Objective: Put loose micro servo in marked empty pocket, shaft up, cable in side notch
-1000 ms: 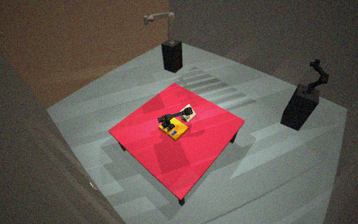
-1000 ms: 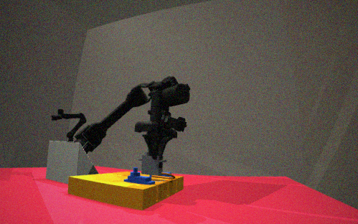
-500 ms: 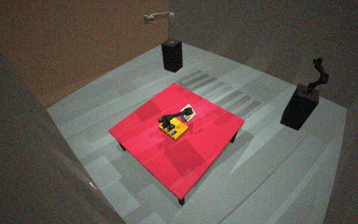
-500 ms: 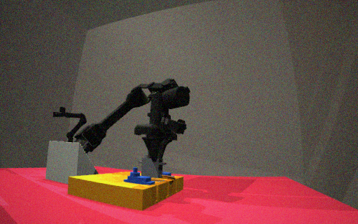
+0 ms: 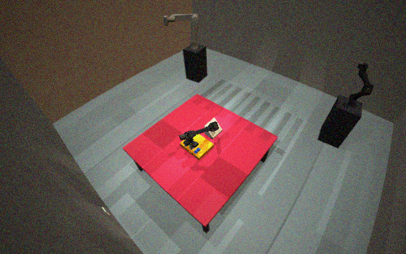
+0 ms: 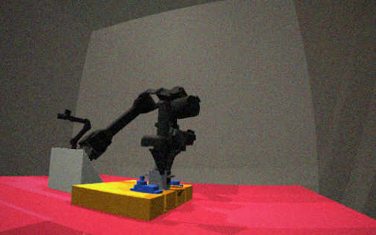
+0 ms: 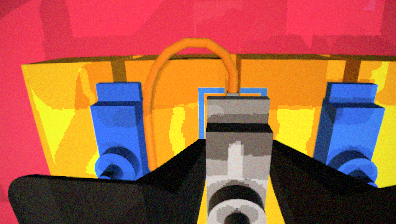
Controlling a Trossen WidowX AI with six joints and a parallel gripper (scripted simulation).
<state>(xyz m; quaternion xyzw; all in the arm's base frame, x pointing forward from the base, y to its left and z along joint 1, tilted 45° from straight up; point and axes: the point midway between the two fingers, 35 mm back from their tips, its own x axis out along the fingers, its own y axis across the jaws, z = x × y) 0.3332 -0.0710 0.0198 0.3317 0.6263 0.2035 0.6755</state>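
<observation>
The yellow-orange deck is 120 mm behind my gripper tip, 70 mm below it and 20 mm to the left of it.
</observation>
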